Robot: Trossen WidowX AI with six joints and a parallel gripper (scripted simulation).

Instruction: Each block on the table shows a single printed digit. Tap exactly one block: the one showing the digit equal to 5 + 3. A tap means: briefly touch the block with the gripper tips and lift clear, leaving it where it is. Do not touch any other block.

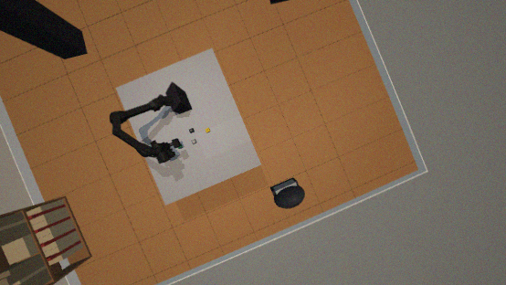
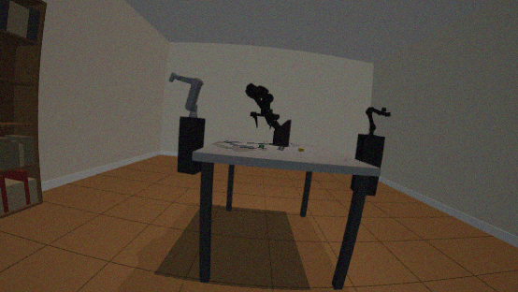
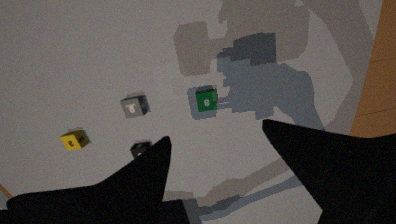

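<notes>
The green block is 120 mm below my gripper tip. Round my gripper tip: black block 110 mm behind, 130 mm to the left, 120 mm below; grey block 10 mm behind, 120 mm to the left, 120 mm below; yellow block 80 mm behind, 260 mm to the left, 120 mm below.
</notes>
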